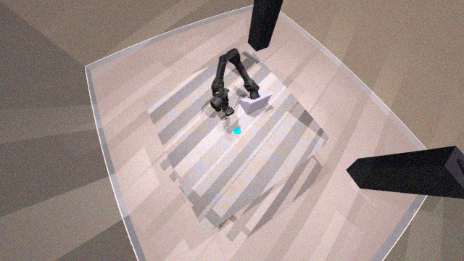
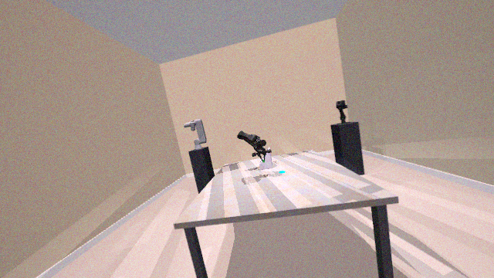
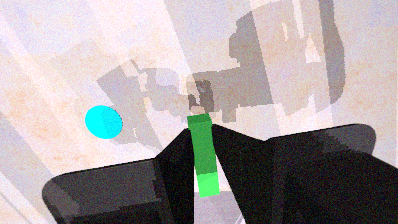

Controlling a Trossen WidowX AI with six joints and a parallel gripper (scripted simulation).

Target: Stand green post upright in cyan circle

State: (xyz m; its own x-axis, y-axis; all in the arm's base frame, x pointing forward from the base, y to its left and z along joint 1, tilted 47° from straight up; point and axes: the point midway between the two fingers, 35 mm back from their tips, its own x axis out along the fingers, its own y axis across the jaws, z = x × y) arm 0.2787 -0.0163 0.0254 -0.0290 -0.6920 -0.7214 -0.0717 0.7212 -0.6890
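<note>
Right now my gripper tip is 2 cm past the green post. Round my gripper tip: cyan circle (16 cm to the left, 15 cm below, 4 cm behind).
</note>
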